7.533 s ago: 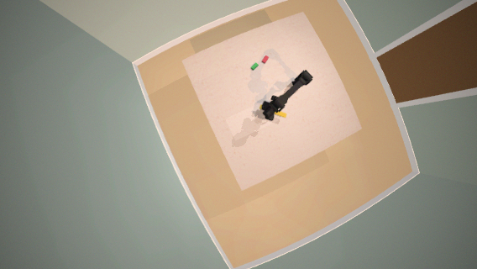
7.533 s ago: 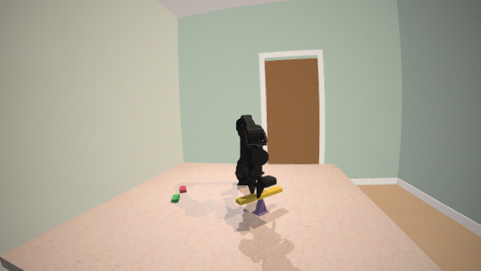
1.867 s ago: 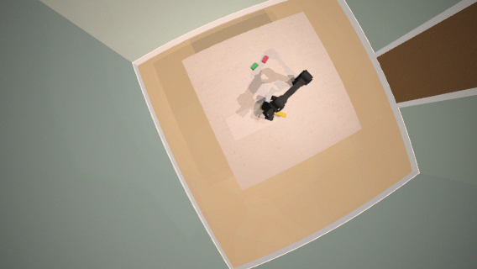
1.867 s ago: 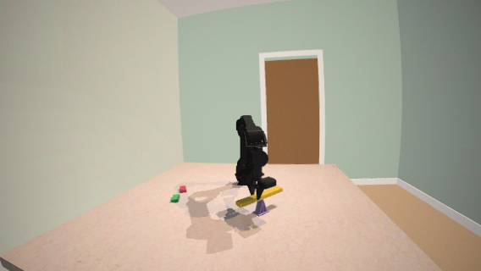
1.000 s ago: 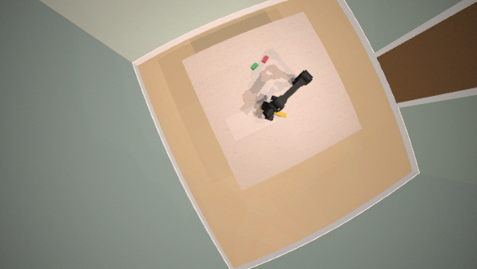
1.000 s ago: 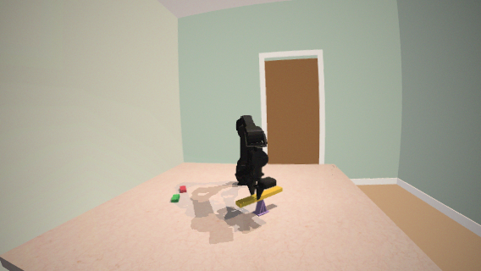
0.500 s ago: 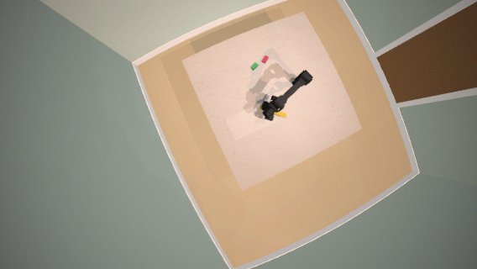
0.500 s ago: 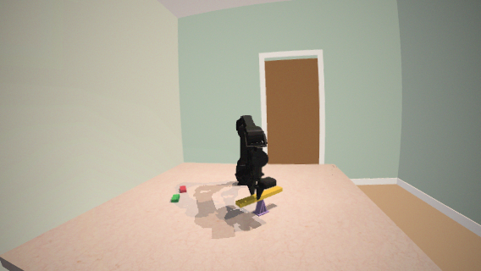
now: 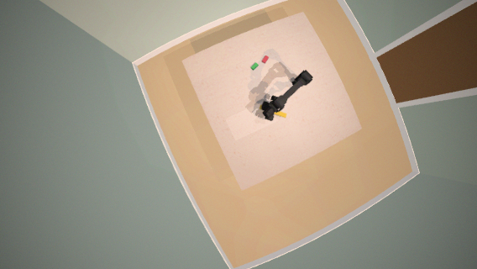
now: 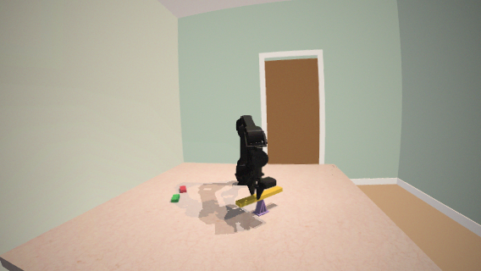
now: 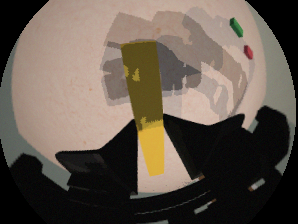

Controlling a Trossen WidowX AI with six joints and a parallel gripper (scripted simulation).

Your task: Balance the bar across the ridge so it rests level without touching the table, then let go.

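Now: the long yellow bar 20 mm to the left of my gripper tip and 20 mm behind it. Round my gripper tip: small green block 410 mm to the right, 70 mm below, 70 mm behind; small red block 440 mm to the right, 190 mm behind, 70 mm below.
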